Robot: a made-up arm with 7 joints. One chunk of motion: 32 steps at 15 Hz.
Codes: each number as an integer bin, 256 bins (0 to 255) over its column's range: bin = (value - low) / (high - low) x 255, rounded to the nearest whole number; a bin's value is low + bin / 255 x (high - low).
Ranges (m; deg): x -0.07..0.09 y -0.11..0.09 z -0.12..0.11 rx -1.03..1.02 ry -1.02..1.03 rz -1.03..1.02
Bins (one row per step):
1: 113 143 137 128 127 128
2: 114 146 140 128 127 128
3: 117 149 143 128 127 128
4: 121 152 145 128 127 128
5: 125 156 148 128 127 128
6: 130 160 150 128 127 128
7: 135 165 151 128 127 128
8: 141 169 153 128 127 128
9: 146 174 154 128 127 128
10: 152 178 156 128 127 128
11: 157 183 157 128 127 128
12: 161 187 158 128 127 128
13: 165 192 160 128 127 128
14: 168 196 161 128 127 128
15: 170 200 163 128 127 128
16: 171 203 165 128 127 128
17: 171 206 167 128 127 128
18: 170 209 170 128 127 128
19: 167 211 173 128 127 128
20: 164 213 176 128 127 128
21: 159 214 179 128 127 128
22: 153 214 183 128 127 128
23: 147 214 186 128 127 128
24: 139 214 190 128 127 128
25: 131 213 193 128 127 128
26: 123 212 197 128 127 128
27: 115 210 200 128 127 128
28: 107 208 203 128 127 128
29: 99 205 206 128 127 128
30: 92 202 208 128 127 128
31: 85 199 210 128 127 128
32: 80 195 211 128 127 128
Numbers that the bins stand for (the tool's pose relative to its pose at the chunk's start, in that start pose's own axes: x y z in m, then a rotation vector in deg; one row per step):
1: 0.0009 0.0022 0.0036 0.00 0.00 0.00
2: 0.0015 0.0045 0.0063 0.00 0.00 0.00
3: 0.0034 0.0069 0.0090 0.00 0.00 0.00
4: 0.0059 0.0092 0.0108 0.00 0.00 0.00
5: 0.0084 0.0124 0.0135 0.00 0.00 0.00
6: 0.0116 0.0155 0.0153 0.00 0.00 0.00
7: 0.0147 0.0194 0.0162 0.00 0.00 0.00
8: 0.0185 0.0225 0.0180 0.00 0.00 0.00
9: 0.0216 0.0265 0.0189 0.00 0.00 0.00
10: 0.0254 0.0296 0.0207 0.00 0.00 0.00
11: 0.0285 0.0335 0.0216 0.00 0.00 0.00
12: 0.0310 0.0367 0.0225 0.00 0.00 0.00
13: 0.0335 0.0406 0.0243 0.00 0.00 0.00
14: 0.0354 0.0437 0.0252 0.00 0.00 0.00
15: 0.0367 0.0469 0.0270 0.00 0.00 0.00
16: 0.0373 0.0492 0.0288 0.00 0.00 0.00
17: 0.0373 0.0516 0.0306 0.00 0.00 0.00
18: 0.0367 0.0539 0.0333 0.00 0.00 0.00
19: 0.0348 0.0555 0.0360 0.00 0.00 0.00
20: 0.0329 0.0571 0.0387 0.00 0.00 0.00
21: 0.0298 0.0578 0.0415 0.00 0.00 0.00
22: 0.0260 0.0578 0.0451 0.00 0.00 0.00
23: 0.0222 0.0578 0.0478 0.00 0.00 0.00
24: 0.0172 0.0578 0.0514 0.00 0.00 0.00
25: 0.0122 0.0571 0.0541 0.00 0.00 0.00
26: 0.0072 0.0563 0.0577 0.00 0.00 0.00
27: 0.0022 0.0547 0.0604 0.00 0.00 0.00
28: -0.0029 0.0531 0.0631 0.00 0.00 0.00
29: -0.0079 0.0508 0.0658 0.00 0.00 0.00
30: -0.0123 0.0484 0.0676 0.00 0.00 0.00
31: -0.0167 0.0461 0.0694 0.00 0.00 0.00
32: -0.0198 0.0429 0.0703 0.00 0.00 0.00

